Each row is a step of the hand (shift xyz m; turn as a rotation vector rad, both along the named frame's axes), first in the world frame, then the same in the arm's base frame.
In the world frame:
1: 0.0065 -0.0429 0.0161 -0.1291 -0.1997 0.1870
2: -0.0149 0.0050 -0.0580 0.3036 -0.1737 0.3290
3: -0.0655 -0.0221 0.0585 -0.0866 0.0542 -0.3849
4: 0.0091 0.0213 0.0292 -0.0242 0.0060 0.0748
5: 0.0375 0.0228 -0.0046 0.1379 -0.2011 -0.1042
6: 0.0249 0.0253 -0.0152 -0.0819 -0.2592 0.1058
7: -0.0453 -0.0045 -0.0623 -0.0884 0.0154 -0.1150
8: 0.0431 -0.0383 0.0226 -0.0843 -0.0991 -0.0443
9: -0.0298 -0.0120 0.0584 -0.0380 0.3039 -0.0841
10: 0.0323 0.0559 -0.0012 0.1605 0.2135 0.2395
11: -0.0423 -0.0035 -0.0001 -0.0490 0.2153 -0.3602
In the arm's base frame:
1: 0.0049 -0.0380 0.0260 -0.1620 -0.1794 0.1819
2: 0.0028 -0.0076 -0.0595 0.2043 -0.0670 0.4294
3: -0.0779 -0.0204 0.0414 0.0287 -0.0284 -0.3962
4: -0.0019 0.0273 0.0254 -0.0460 0.0158 0.0621
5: 0.0351 0.0267 0.0012 0.1792 -0.1947 -0.0166
6: 0.0261 0.0255 -0.0127 -0.0878 -0.2451 0.1316
7: -0.0240 -0.0220 -0.0700 -0.0508 -0.0182 -0.1355
8: 0.0374 -0.0271 0.0413 -0.0585 -0.1164 -0.0438
9: -0.0448 -0.0055 0.0490 -0.0364 0.2754 -0.1540
10: 0.0264 0.0588 -0.0041 0.0627 0.2735 0.2235
11: -0.0399 -0.0095 -0.0111 0.0435 0.1382 -0.3969

